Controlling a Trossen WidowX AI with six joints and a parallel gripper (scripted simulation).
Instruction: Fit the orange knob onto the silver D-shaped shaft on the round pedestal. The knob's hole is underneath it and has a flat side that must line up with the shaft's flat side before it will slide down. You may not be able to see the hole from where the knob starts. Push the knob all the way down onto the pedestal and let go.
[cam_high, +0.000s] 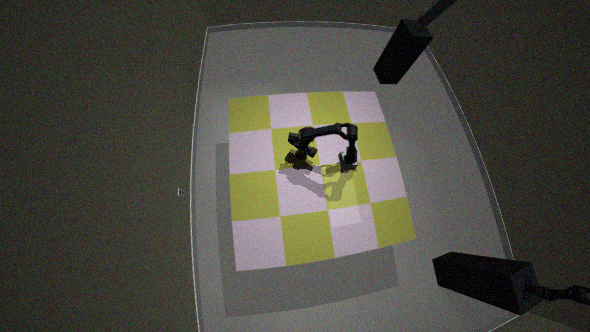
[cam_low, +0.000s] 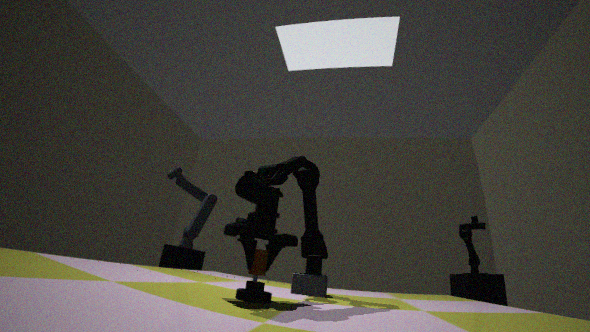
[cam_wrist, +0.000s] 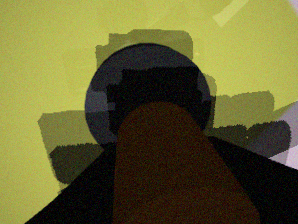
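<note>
The orange knob is 3 cm above my gripper tip. Also, from my gripper tip: round dark pedestal: 4 cm below.
</note>
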